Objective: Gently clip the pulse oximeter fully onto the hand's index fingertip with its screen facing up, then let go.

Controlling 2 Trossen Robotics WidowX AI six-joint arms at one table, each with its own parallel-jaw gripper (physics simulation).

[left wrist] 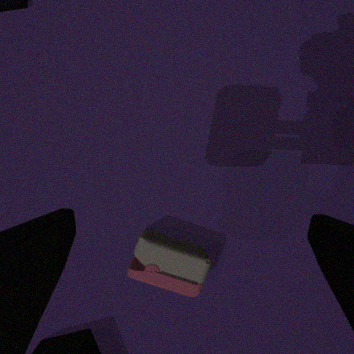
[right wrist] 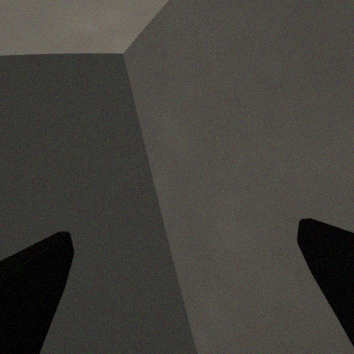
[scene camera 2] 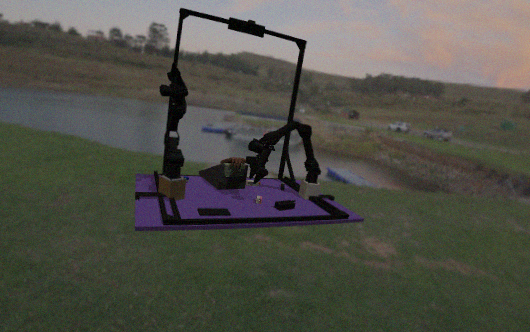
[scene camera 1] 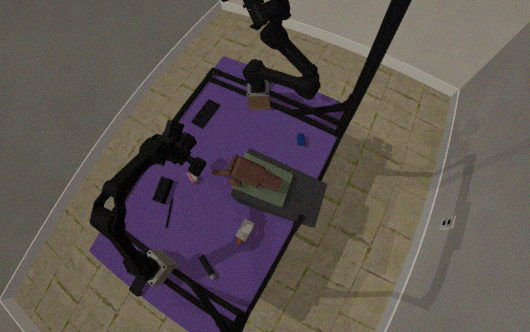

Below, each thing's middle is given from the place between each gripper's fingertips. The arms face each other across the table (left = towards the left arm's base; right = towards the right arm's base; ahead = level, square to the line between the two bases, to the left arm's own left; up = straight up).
Labels:
Now: right hand 610 mm above the dark slab (scene camera 1: 305, 195), 420 mm to the right of it and 350 mm past it. Also, from my right hand: pulse oximeter (left wrist: 160, 260) 630 mm below, 520 mm to the left, 20 mm ahead.
I see my left gripper 10 cm above the pulse oximeter, 5 cm to the right of it and 2 cm short of it. From my left hand the other things lie so: dark slab 35 cm behind, 8 cm below, 6 cm to the right.

